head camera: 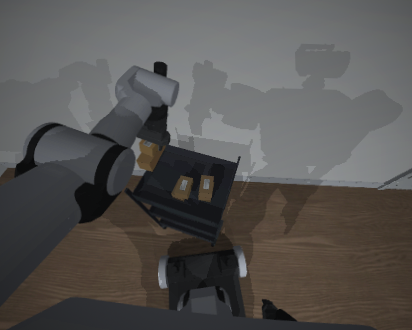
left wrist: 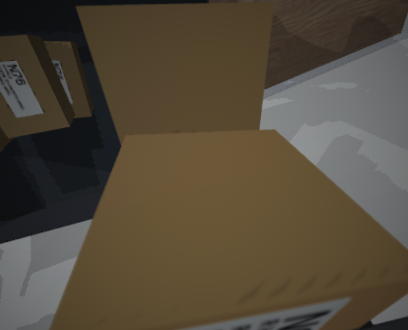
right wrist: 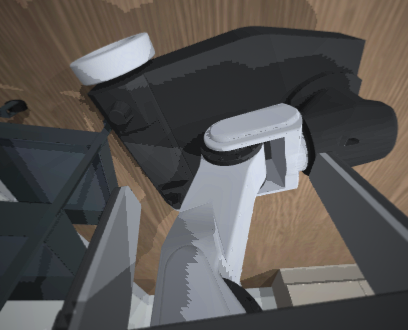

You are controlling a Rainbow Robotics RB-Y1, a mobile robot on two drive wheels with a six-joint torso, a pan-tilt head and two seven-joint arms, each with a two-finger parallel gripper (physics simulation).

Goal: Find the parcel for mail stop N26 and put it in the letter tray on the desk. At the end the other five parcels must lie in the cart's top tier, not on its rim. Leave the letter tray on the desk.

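Places are measured from the robot's base along level axes (x ahead, y right, z down), in metres.
Where they show: right gripper, fingertip midpoint: point(head camera: 265, 316) point(right wrist: 222, 180); robot's base at its link origin: point(head camera: 202, 266).
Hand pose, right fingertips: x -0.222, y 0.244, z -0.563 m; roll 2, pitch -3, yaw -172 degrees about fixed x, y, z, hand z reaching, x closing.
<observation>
Each offset is from my right fingertips to the top centre of the thing. "pt": to the spot under its first point.
My left gripper point(head camera: 153, 139) is shut on a brown parcel @[dx +0.603, dy -0.377, dz -0.458 m] point(head camera: 150, 154) and holds it in the air at the far left corner of the dark cart point(head camera: 188, 193), over its rim. In the left wrist view this parcel point(left wrist: 222, 213) fills the frame, its label cut off at the bottom edge, and the fingers are hidden. Two more labelled parcels @[pt dx +0.530, dy -0.291, dz -0.200 m] point(head camera: 182, 187) @[dx +0.534, dy -0.180, dz -0.200 m] point(head camera: 206, 187) lie side by side in the cart's top tier. One of them shows at the left of the left wrist view point(left wrist: 62, 82). My right gripper point(right wrist: 222, 180) point(head camera: 275, 311) is open and empty, low beside my base.
My base with its two white wheels point(head camera: 203, 272) stands just in front of the cart on the wood floor. A grey wall rises right behind the cart. A dark edge point(head camera: 139, 315) runs along the bottom of the head view. A pale beige surface point(right wrist: 320, 285) shows low in the right wrist view.
</observation>
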